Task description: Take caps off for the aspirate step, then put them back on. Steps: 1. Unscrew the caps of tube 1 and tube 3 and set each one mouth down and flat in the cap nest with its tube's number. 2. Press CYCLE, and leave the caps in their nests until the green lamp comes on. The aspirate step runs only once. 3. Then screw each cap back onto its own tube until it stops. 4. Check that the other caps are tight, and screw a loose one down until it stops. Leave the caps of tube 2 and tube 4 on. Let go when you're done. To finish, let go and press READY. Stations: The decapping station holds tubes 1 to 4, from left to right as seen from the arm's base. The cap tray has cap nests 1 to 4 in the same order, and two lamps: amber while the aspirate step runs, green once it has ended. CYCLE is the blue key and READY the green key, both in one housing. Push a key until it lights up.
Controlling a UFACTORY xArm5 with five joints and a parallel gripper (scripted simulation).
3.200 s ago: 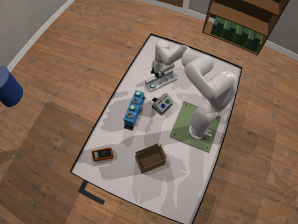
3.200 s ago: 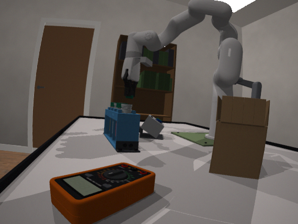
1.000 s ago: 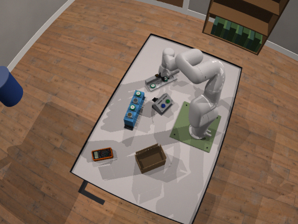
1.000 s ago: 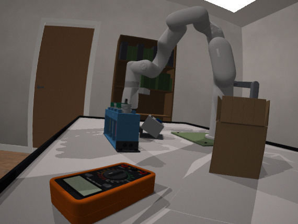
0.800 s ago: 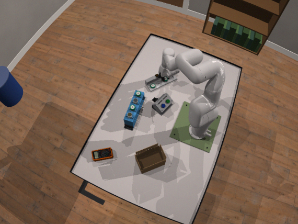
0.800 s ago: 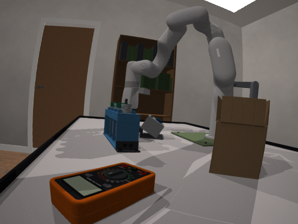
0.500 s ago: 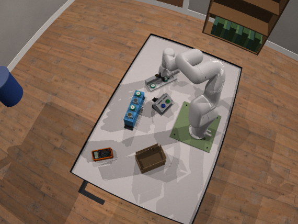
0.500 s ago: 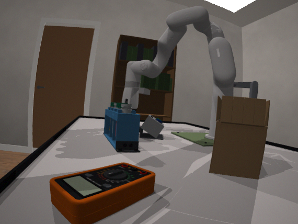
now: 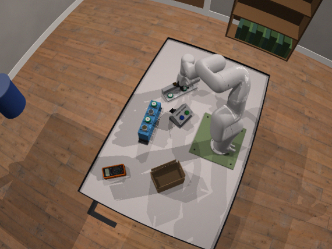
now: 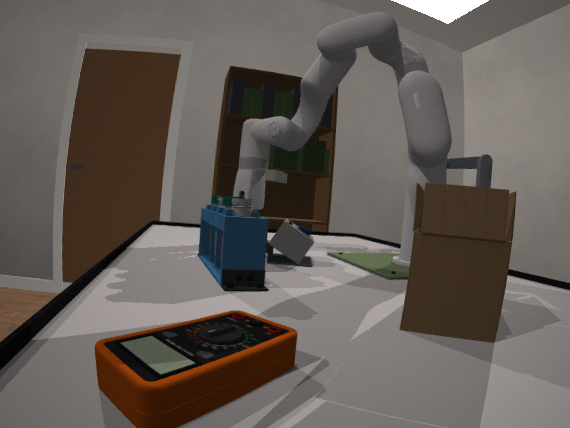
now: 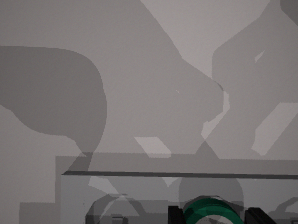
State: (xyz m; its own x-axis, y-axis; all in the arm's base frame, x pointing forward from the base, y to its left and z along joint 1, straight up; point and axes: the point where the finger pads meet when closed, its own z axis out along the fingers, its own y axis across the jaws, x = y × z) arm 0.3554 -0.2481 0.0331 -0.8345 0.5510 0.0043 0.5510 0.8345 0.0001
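My hand is 22 cm to the right of the blue key, 8 cm past it and 3 cm below it. The rest, counted from my hand: cardboard box 57 cm to the left, 17 cm behind, 2 cm above; then grey key housing 20 cm to the left, 7 cm behind, 1 cm above; then green key 18 cm to the left, 10 cm behind, 3 cm above.
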